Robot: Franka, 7 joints.
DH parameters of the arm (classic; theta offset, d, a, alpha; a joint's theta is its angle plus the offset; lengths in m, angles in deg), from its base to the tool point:
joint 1: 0 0.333 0 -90
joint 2: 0 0 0 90
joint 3: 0 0.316 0.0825 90
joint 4: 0 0 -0.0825 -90
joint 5: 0 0.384 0 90
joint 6: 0 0 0.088 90
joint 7: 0 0.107 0 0
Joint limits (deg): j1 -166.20..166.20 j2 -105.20..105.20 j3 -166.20..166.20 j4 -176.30..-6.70 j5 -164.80..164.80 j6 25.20..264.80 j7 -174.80..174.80
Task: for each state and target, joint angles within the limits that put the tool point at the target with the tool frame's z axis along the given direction. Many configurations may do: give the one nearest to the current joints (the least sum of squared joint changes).
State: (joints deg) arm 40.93 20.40 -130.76 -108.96 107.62 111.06 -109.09
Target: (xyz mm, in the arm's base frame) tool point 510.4 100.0 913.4 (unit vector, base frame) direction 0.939 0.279 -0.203
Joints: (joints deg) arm 69.11 53.32 -131.68 -72.19 106.45 109.49 -109.09
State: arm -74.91 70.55 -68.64 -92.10 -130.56 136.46 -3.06
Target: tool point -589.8 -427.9 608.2 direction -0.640 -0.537 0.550
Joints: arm -93.88 59.19 -89.94 -72.90 -162.73 143.54 -3.06
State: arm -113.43 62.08 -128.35 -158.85 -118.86 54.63 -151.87
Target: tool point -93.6 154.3 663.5 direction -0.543 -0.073 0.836
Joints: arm -138.86 102.20 -145.95 -168.72 -164.80 85.20 -151.87
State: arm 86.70 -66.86 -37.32 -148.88 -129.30 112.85 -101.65
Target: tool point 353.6 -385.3 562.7 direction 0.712 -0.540 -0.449
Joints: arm 59.33 -98.69 -56.68 -126.15 -117.18 108.05 -101.65
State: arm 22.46 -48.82 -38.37 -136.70 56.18 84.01 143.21
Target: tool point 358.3 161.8 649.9 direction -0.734 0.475 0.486
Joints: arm 55.85 -20.33 -42.78 -125.07 97.72 48.66 143.21
